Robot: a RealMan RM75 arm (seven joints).
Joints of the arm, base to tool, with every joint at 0 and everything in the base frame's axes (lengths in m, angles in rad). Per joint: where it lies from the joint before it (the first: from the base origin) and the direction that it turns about. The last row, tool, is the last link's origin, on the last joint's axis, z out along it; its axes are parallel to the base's.
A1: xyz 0 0 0.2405 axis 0 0 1
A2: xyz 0 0 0 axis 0 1 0
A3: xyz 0 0 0.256 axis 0 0 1
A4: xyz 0 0 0 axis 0 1 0
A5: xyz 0 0 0.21 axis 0 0 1
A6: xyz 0 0 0 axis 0 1 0
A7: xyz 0 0 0.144 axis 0 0 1
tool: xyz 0 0 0
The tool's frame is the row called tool.
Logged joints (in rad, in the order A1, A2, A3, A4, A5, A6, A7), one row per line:
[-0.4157 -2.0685 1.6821 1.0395 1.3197 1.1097 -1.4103]
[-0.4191 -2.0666 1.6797 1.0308 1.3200 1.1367 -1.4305]
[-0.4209 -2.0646 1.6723 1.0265 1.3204 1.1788 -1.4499]
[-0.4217 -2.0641 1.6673 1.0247 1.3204 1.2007 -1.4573]
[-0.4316 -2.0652 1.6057 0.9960 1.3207 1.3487 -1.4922]
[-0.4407 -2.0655 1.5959 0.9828 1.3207 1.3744 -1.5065]
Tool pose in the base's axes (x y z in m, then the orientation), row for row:
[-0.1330 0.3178 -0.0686 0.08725 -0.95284 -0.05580 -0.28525]
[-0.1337 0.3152 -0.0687 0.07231 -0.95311 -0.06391 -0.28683]
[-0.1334 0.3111 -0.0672 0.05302 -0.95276 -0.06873 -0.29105]
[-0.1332 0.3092 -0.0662 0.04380 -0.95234 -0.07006 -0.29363]
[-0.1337 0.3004 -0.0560 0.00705 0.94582 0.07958 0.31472]
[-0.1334 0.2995 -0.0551 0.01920 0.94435 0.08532 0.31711]
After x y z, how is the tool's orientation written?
As a quaternion, w x y z.
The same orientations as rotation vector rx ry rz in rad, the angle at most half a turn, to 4 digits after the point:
[-2.8378 -0.1662 -0.8495]
[-2.8638 -0.1920 -0.8618]
[-2.8962 -0.2089 -0.8847]
[-2.9112 -0.2142 -0.8976]
[2.9581 0.2489 0.9843]
[2.9310 0.2648 0.9842]

